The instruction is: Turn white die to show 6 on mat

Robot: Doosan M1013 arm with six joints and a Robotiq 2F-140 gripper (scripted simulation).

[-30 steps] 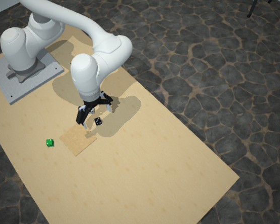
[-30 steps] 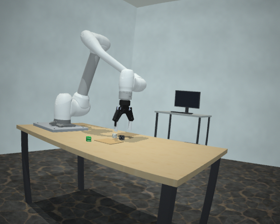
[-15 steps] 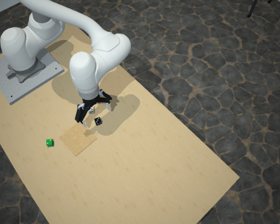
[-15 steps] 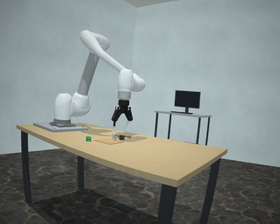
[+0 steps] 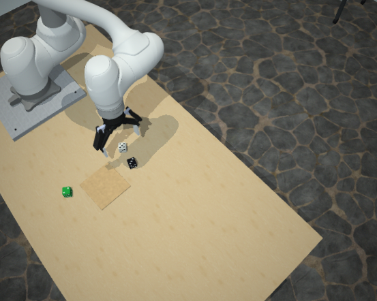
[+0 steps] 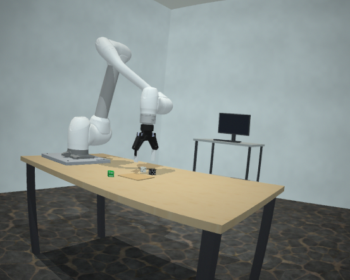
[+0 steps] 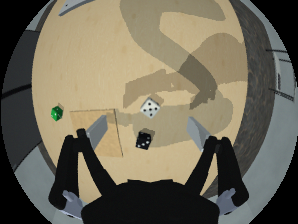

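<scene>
My gripper is now 60 mm above the white die, 10 mm to the right of it and 10 mm past it. Round my hand: green die 270 mm to the right, 60 mm below; tan mat 140 mm to the right, 70 mm below, 60 mm ahead; black die 70 mm ahead, 60 mm below, 10 mm to the right.
</scene>
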